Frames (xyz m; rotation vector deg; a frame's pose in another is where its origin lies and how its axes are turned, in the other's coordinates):
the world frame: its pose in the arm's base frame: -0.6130 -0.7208 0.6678 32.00 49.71 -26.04
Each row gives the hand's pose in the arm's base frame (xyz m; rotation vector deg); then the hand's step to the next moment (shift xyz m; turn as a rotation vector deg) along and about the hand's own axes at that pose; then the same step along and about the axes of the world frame.
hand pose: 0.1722 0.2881 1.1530 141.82 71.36 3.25
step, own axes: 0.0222 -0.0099 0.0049 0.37 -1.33 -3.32
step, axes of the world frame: 0.0095 0.0174 -0.0149 -3.22 1.41 -0.76
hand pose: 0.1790 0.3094 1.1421 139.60 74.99 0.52
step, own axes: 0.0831 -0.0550 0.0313 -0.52 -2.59 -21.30
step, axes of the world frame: 0.0419 0.0532 -0.0795 -20.07 7.45 1.54
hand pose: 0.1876 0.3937 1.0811 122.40 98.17 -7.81
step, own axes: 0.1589 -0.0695 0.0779 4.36 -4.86 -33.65
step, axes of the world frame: 0.0853 0.0533 -0.1614 -30.63 15.33 -1.27
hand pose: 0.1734 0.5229 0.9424 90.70 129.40 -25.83
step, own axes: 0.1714 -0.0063 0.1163 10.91 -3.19 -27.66
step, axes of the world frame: 0.1052 -0.0091 -0.1783 -24.29 15.67 -7.69
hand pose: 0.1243 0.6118 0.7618 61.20 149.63 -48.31
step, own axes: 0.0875 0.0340 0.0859 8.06 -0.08 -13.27
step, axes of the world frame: 0.0685 -0.0403 -0.0994 -11.23 8.36 -6.72
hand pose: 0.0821 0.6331 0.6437 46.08 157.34 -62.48
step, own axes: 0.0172 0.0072 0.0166 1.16 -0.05 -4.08
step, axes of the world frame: 0.0096 -0.0126 -0.0193 -3.01 2.86 -0.86
